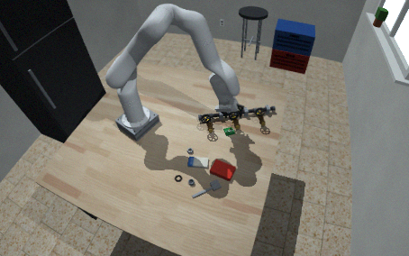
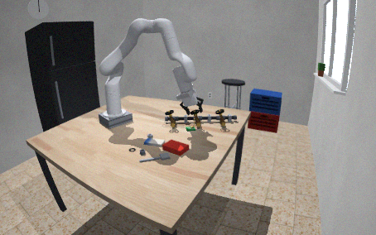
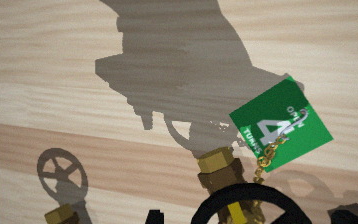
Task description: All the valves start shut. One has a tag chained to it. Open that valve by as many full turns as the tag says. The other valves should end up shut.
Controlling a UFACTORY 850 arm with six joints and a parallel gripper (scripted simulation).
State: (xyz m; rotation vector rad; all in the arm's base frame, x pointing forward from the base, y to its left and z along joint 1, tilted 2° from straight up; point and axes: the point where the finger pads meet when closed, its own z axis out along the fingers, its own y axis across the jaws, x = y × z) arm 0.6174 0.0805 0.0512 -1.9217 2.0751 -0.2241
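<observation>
Right now the green tag is 2 cm behind my hand, 5 cm to the right of it and 10 cm below it. From my hand the other things lie so: grey scraper: 6 cm behind, 44 cm to the right, 10 cm below; then red box: 1 cm behind, 33 cm to the right, 9 cm below; then white block: 15 cm behind, 30 cm to the right, 10 cm below.
</observation>
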